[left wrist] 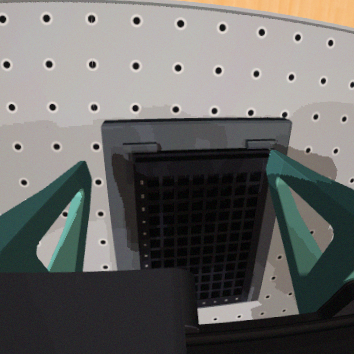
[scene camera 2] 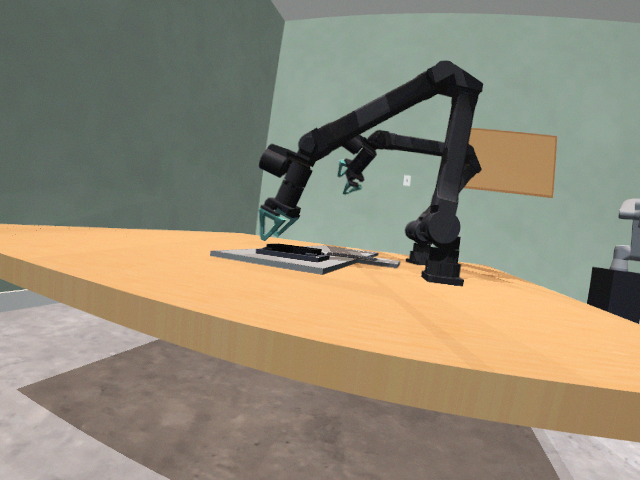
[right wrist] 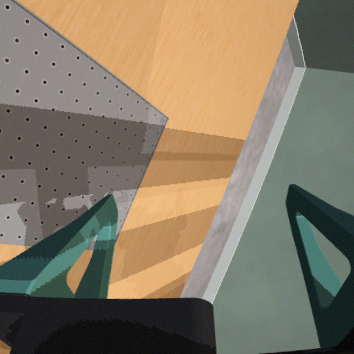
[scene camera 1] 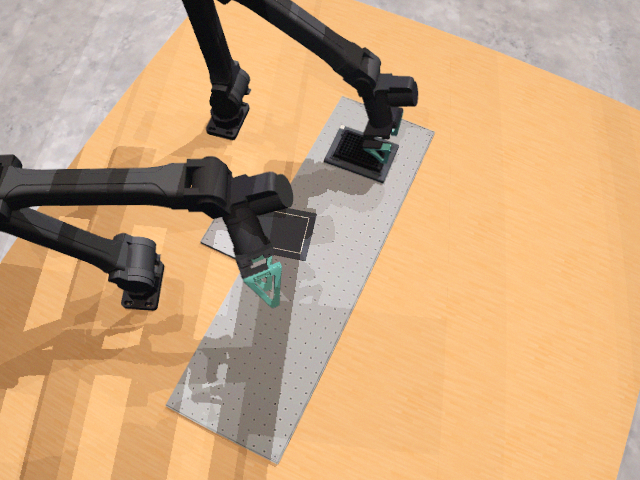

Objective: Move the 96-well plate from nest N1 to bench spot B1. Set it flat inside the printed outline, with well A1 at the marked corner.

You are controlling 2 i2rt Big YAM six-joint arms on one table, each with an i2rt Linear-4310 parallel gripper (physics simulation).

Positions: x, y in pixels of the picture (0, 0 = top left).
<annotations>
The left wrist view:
my left gripper: 178, 163
black well plate: 201, 210
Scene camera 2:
my left gripper: 269, 238
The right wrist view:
my right gripper: 200, 197
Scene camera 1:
my left gripper: 389, 149
my right gripper: 272, 298
black well plate: 350, 149
dark square with white outline: 289, 231
</annotations>
